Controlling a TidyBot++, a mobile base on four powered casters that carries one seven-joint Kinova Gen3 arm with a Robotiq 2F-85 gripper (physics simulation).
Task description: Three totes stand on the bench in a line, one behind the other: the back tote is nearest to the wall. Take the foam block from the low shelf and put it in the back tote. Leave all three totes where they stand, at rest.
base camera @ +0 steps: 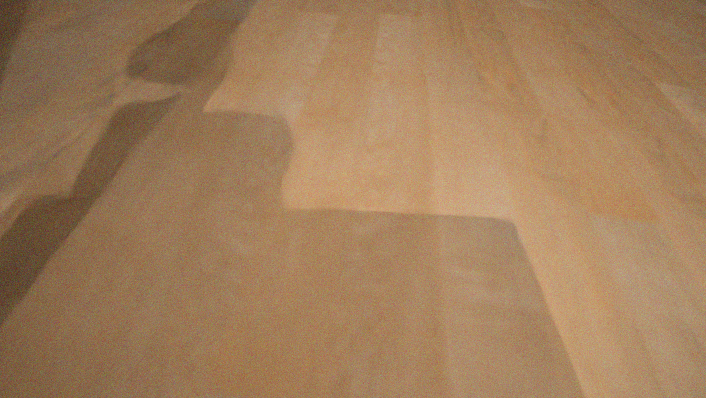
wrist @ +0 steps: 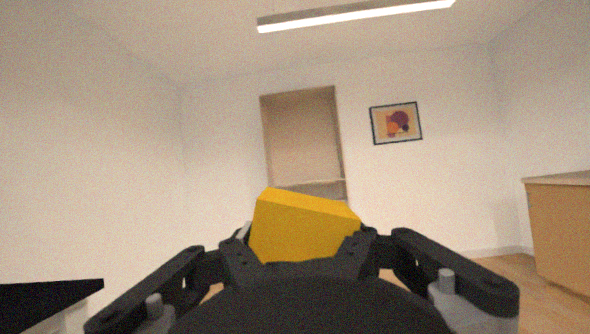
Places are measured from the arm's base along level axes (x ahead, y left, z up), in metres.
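Where they show: gripper, fingertip midpoint: (wrist: 298, 228).
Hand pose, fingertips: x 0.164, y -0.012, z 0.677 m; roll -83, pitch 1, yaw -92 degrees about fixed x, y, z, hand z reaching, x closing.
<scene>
After its pixels a point has its place.
In the wrist view the yellow foam block (wrist: 302, 227) {x 0.117, y -0.013, z 0.689 m} stands a little tilted between the fingers of my gripper (wrist: 298, 228) {x 0.163, y -0.012, z 0.678 m}. The gripper is shut on the block, which hides what lies straight behind it. The dark top of the bench (wrist: 50, 299) {x 0.459, y 0.526, z 0.517 m} shows at the lower left of the wrist view, with its end at the block's left and apart from it. The three totes do not show in either view. The gripper does not show in the base camera view.
The wooden floor (base camera: 400, 165) {x 0.539, y -0.101, z -0.397 m} fills the base camera view, with shadows across it. In the wrist view, a tall shelf recess (wrist: 302, 140) {x 2.389, y -0.227, z 1.137 m} stands at the far wall, left of a framed picture (wrist: 396, 123) {x 2.321, y -1.314, z 1.207 m}. A wooden cabinet (wrist: 560, 225) {x 1.329, y -1.829, z 0.185 m} stands at the right. A ceiling lamp (wrist: 355, 16) {x 1.229, y -0.544, z 1.681 m} hangs above.
</scene>
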